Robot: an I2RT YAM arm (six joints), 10 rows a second.
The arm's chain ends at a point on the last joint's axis. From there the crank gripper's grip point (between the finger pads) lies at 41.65 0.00 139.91 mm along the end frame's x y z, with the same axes.
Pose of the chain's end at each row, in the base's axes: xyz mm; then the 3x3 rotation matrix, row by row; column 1 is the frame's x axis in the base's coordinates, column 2 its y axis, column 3 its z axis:
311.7, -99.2, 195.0; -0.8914, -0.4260, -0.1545; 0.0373, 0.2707, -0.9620; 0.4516, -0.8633, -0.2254
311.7, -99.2, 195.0; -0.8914, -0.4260, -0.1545; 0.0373, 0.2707, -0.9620; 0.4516, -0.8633, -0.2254
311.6, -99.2, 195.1; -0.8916, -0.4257, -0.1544; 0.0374, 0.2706, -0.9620; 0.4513, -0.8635, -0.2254
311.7, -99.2, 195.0; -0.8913, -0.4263, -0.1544; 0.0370, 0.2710, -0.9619; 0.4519, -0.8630, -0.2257
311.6, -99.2, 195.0; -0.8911, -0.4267, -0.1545; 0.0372, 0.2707, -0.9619; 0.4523, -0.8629, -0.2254
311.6, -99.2, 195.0; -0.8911, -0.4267, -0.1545; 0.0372, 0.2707, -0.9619; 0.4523, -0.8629, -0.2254
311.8, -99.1, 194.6; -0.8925, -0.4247, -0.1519; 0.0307, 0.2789, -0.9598; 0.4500, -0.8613, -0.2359
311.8, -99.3, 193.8; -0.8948, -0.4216, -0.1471; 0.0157, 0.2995, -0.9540; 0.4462, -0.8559, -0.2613
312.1, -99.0, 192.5; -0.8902, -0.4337, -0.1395; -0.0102, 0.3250, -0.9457; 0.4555, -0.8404, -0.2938
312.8, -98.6, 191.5; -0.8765, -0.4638, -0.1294; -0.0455, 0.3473, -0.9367; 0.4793, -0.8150, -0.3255
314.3, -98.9, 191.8; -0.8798, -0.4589, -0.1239; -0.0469, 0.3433, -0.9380; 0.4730, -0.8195, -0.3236
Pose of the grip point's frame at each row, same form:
253.0, -232.2, 182.3; -0.8914, -0.4260, -0.1545; 0.0373, 0.2707, -0.9620; 0.4516, -0.8633, -0.2254
253.0, -232.2, 182.3; -0.8914, -0.4260, -0.1545; 0.0373, 0.2707, -0.9620; 0.4516, -0.8633, -0.2254
252.9, -232.2, 182.4; -0.8916, -0.4257, -0.1544; 0.0374, 0.2706, -0.9620; 0.4513, -0.8635, -0.2254
253.0, -232.2, 182.2; -0.8913, -0.4263, -0.1544; 0.0370, 0.2710, -0.9619; 0.4519, -0.8630, -0.2257
252.9, -232.2, 182.3; -0.8911, -0.4267, -0.1545; 0.0372, 0.2707, -0.9619; 0.4523, -0.8629, -0.2254
252.9, -232.2, 182.3; -0.8911, -0.4267, -0.1545; 0.0372, 0.2707, -0.9619; 0.4523, -0.8629, -0.2254
253.4, -232.1, 180.3; -0.8925, -0.4247, -0.1519; 0.0307, 0.2789, -0.9598; 0.4500, -0.8613, -0.2359
254.0, -232.1, 175.8; -0.8948, -0.4216, -0.1471; 0.0157, 0.2995, -0.9540; 0.4462, -0.8559, -0.2613
255.5, -231.7, 170.4; -0.8902, -0.4337, -0.1395; -0.0102, 0.3250, -0.9457; 0.4555, -0.8404, -0.2938
258.2, -231.5, 165.9; -0.8765, -0.4638, -0.1294; -0.0455, 0.3473, -0.9367; 0.4793, -0.8150, -0.3255
260.3, -232.1, 166.2; -0.8798, -0.4589, -0.1239; -0.0469, 0.3433, -0.9380; 0.4730, -0.8195, -0.3236

